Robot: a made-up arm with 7 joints. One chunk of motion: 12 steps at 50 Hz.
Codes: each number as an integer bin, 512 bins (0 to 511) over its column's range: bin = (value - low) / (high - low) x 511, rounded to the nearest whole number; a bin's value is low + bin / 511 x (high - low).
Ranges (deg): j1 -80.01..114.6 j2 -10..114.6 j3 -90.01..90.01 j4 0..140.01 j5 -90.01..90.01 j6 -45.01..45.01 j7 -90.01..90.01
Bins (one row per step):
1: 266 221 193 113 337 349 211
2: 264 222 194 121 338 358 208
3: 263 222 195 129 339 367 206
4: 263 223 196 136 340 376 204
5: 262 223 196 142 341 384 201
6: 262 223 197 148 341 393 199
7: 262 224 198 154 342 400 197
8: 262 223 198 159 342 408 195
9: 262 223 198 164 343 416 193
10: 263 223 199 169 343 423 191
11: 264 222 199 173 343 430 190
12: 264 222 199 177 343 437 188
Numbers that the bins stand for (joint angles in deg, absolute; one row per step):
1: 21.29 43.89 -22.02 30.96 28.71 16.47 -15.68
2: 20.53 44.13 -21.67 33.15 29.06 18.06 -16.73
3: 20.15 44.13 -21.31 35.34 29.42 19.64 -17.44
4: 20.15 44.38 -20.96 37.26 29.77 21.23 -18.14
5: 19.77 44.38 -20.96 38.91 30.12 22.64 -19.20
6: 19.77 44.38 -20.61 40.55 30.12 24.22 -19.90
7: 19.77 44.62 -20.26 42.19 30.47 25.46 -20.61
8: 19.77 44.38 -20.26 43.56 30.47 26.87 -21.31
9: 19.77 44.38 -20.26 44.93 30.83 28.27 -22.02
10: 20.15 44.38 -19.90 46.30 30.83 29.51 -22.72
11: 20.53 44.13 -19.90 47.40 30.83 30.74 -23.07
12: 20.53 44.13 -19.90 48.50 30.83 31.97 -23.78

